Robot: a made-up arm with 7 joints. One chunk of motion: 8 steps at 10 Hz.
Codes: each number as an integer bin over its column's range. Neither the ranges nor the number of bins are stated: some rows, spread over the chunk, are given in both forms.
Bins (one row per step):
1: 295 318 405 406 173 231
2: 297 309 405 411 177 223
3: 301 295 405 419 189 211
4: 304 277 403 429 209 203
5: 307 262 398 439 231 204
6: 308 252 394 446 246 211
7: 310 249 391 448 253 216
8: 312 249 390 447 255 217
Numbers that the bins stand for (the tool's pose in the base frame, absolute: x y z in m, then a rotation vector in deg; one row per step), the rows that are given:
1: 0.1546 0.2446 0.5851 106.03 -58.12 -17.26
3: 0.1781 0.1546 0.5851 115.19 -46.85 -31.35
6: 0.2055 -0.0137 0.5421 134.21 -6.69 -31.35
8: 0.2211 -0.0254 0.5264 134.91 -0.35 -27.12
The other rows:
2: 0.1624 0.2094 0.5851 109.55 -55.30 -22.90
4: 0.1898 0.0841 0.5773 122.23 -32.76 -36.99
5: 0.2016 0.0254 0.5577 129.28 -17.26 -36.28
7: 0.2133 -0.0254 0.5303 135.62 -1.76 -27.83

